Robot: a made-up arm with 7 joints. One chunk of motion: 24 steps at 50 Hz.
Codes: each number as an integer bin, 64 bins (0 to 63) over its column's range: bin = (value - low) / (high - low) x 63, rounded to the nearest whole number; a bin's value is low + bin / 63 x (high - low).
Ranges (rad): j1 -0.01..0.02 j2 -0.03..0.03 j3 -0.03..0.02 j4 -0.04..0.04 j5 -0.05..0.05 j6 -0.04..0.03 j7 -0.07..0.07
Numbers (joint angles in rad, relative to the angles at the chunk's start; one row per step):
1: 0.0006 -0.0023 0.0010 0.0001 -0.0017 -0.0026 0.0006
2: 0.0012 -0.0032 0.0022 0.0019 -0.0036 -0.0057 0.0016
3: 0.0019 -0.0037 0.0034 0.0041 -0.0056 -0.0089 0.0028
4: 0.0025 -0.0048 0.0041 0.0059 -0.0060 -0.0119 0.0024
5: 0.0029 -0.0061 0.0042 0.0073 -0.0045 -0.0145 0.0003
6: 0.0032 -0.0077 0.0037 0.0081 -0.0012 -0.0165 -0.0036
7: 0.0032 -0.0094 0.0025 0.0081 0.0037 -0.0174 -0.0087
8: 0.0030 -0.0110 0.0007 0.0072 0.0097 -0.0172 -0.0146
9: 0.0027 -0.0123 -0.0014 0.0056 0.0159 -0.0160 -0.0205
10: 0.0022 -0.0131 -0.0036 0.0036 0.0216 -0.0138 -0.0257
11: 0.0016 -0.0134 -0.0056 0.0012 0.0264 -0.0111 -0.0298
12: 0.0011 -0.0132 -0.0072 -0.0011 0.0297 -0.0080 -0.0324
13: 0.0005 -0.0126 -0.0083 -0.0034 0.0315 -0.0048 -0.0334
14: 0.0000 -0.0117 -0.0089 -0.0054 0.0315 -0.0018 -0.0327
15: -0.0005 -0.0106 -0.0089 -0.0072 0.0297 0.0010 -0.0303
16: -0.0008 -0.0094 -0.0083 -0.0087 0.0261 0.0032 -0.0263
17: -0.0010 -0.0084 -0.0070 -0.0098 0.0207 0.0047 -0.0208
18: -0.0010 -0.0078 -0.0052 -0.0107 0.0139 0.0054 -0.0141
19: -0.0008 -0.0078 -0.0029 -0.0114 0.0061 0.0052 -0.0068
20: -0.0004 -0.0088 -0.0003 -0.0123 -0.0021 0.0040 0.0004
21: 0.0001 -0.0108 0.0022 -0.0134 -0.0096 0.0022 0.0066
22: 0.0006 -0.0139 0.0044 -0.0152 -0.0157 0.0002 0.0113
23: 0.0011 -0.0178 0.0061 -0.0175 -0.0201 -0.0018 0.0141
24: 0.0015 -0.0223 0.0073 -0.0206 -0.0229 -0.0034 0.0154
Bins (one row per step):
1: 22 29 39 32 30 34 32
2: 24 28 41 33 29 31 32
3: 25 28 42 35 28 28 33
4: 26 26 43 36 28 25 33
5: 27 25 43 37 29 23 32
6: 28 23 42 38 31 21 30
7: 28 22 41 38 34 20 28
8: 27 20 39 37 38 21 25
9: 27 19 36 36 42 22 22
10: 26 18 33 34 45 24 20
11: 24 17 31 32 48 26 18
12: 23 18 29 31 50 29 17
13: 22 18 27 29 51 32 16
14: 21 19 27 27 51 34 17
15: 20 20 27 26 50 37 18
16: 19 22 27 25 48 39 20
17: 19 23 29 24 45 40 22
18: 19 23 31 23 40 41 25
19: 19 23 34 23 35 41 28
20: 20 22 37 22 30 40 32
21: 21 20 41 21 25 38 34
22: 22 17 43 20 22 36 37
23: 23 13 45 18 19 34 38
24: 24 8 47 15 17 33 38

